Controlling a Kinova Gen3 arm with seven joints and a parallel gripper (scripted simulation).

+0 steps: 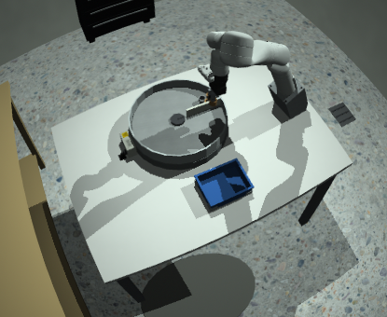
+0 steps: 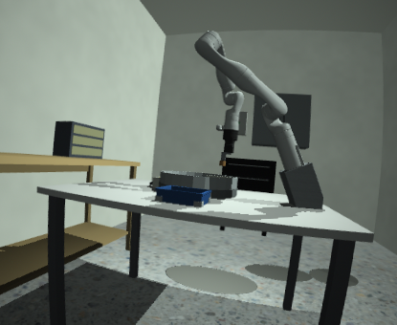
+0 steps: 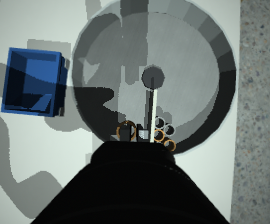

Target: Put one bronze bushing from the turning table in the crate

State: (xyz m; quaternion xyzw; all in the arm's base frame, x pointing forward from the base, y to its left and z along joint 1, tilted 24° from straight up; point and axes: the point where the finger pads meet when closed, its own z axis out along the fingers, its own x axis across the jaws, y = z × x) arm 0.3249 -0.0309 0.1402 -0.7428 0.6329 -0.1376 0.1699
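Now: the blue crate 310 mm to the left of my hand, 150 mm below it and 50 mm ahead of it. Also, from my hand: round grey turning table: 140 mm ahead, 120 mm below, 30 mm to the right.
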